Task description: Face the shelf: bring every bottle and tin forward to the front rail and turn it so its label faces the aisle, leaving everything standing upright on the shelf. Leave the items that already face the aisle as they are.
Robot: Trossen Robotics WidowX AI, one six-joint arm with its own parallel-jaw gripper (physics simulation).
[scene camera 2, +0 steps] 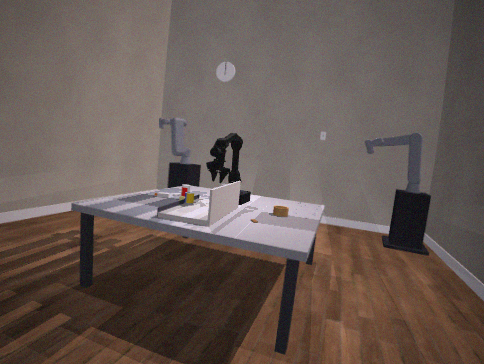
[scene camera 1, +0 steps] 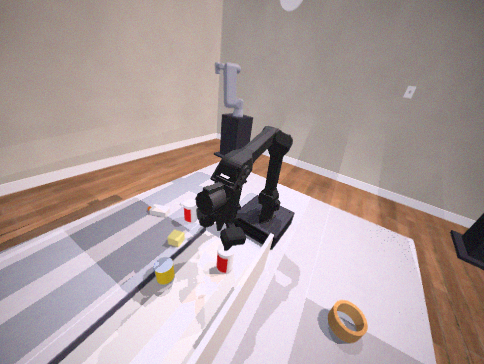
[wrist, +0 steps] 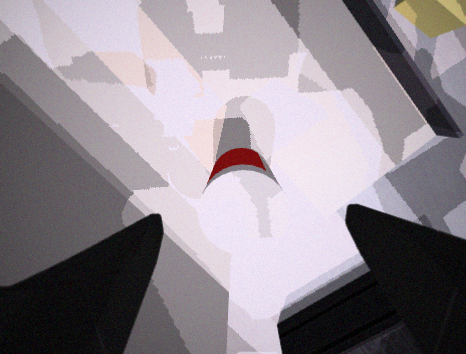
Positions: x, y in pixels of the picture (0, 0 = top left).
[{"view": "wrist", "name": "my gripper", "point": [253, 217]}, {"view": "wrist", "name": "white back panel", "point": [63, 206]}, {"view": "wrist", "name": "dark front rail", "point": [377, 29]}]
